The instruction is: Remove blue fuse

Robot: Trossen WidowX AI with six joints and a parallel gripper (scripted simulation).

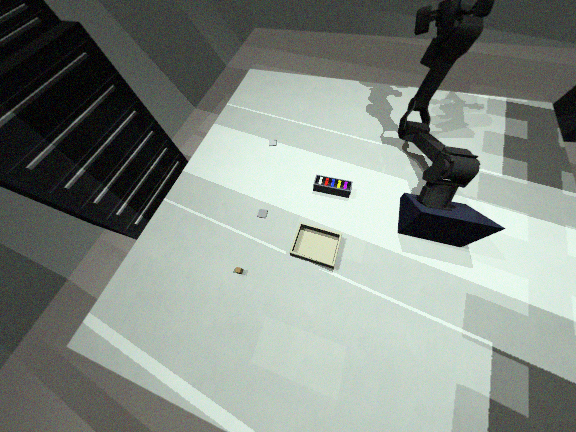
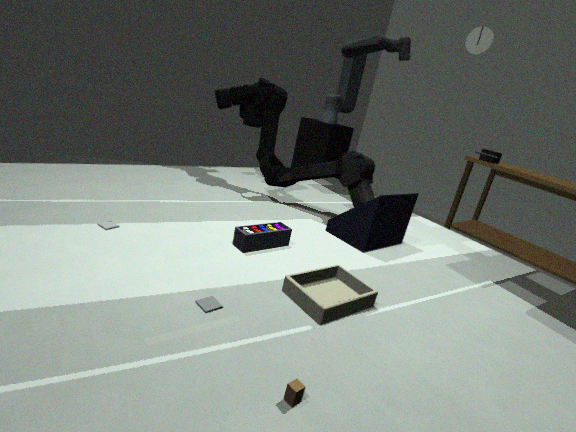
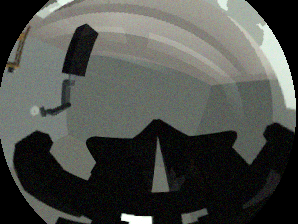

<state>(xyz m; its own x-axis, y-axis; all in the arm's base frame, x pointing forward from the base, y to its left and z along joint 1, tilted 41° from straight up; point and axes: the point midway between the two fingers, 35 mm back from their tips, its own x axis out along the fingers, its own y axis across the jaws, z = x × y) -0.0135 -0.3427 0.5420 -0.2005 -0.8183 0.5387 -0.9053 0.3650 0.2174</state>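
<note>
My gripper tip is now 310 mm short of the blue fuse, 570 mm to the right of it and 240 mm above it. Also, from my gripper tip: cream tray (340 mm ahead, 780 mm to the left, 260 mm below); small brown cube (550 mm ahead, 890 mm to the left, 250 mm below).
</note>
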